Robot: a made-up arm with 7 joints. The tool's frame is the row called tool.
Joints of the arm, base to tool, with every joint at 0 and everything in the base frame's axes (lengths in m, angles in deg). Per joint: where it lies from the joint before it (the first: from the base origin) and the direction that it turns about. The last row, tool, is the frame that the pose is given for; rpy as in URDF.
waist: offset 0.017 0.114 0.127 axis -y
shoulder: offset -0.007 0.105 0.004 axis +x
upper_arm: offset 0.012 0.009 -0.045 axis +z
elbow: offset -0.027 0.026 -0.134 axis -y
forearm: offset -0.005 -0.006 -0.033 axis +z
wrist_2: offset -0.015 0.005 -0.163 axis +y
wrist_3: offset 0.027 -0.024 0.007 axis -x
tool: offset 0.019 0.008 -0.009 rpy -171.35 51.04 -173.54
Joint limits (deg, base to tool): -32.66..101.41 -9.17..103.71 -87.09..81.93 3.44..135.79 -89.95..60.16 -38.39..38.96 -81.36..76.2
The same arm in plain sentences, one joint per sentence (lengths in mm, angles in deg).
The arm has seven revolute joints in a row. What follows holds with every joint at zero, and every direction is one of the base frame's.
Joint 1 lies 17 mm along +x and 114 mm along +y and 127 mm along +z from the base frame's origin and rotates about -y, from -32.66 to 101.41 deg.
Joint 2 lies 7 mm along -x and 105 mm along +y and 4 mm along +z from joint 1 and rotates about +x, from -9.17 to 103.71 deg.
Joint 3 lies 12 mm along +x and 9 mm along +y and 45 mm along -z from joint 2 and rotates about +z, from -87.09 to 81.93 deg.
Joint 4 lies 27 mm along -x and 26 mm along +y and 134 mm along -z from joint 3 and rotates about -y, from 3.44 to 135.79 deg.
Joint 5 lies 5 mm along -x and 6 mm along -y and 33 mm along -z from joint 4 and rotates about +z, from -89.95 to 60.16 deg.
Joint 6 lies 15 mm along -x and 5 mm along +y and 163 mm along -z from joint 5 and rotates about +y, from -38.39 to 38.96 deg.
Joint 7 lies 27 mm along +x and 24 mm along -y and 7 mm along +z from joint 6 and rotates about -x, from -81.36 to 76.2 deg.
The tool frame, which is the frame that the pose is given for, lies 19 mm along +x and 8 mm along +y and 9 mm along -z from joint 7; its axes are the base frame's turned by roll -171.35, pitch 51.04 and yaw -173.54 deg (as in URDF: about the fixed x, then y, then z).

